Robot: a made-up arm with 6 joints. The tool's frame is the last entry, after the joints.
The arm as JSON. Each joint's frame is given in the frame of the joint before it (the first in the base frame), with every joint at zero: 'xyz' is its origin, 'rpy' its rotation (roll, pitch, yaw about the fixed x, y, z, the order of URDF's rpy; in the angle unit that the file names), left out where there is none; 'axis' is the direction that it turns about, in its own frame. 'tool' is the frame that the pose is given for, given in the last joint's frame.
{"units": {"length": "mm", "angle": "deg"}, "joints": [
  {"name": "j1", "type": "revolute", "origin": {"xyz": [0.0, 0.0, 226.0]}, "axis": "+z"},
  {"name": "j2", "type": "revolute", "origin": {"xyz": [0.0, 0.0, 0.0]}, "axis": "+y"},
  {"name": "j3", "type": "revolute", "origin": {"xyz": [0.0, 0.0, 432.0]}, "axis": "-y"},
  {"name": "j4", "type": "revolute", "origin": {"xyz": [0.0, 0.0, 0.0]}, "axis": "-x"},
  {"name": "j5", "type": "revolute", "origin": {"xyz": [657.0, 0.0, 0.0]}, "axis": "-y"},
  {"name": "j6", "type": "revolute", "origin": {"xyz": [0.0, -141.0, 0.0]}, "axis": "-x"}
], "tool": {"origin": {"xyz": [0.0, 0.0, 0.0]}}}
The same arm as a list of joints. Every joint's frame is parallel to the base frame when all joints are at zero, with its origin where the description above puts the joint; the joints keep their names.
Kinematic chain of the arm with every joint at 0, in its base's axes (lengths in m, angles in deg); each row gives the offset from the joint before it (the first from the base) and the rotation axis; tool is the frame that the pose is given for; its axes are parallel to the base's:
j1: xyz 0 0 0.226 axis +z
j2: xyz 0 0 0 axis +y
j3: xyz 0 0 0.432 axis -y
j4: xyz 0 0 0 axis -x
j5: xyz 0.657 0 0 axis -y
j6: xyz 0 -0.141 0 axis -x
tool: xyz 0 0 0

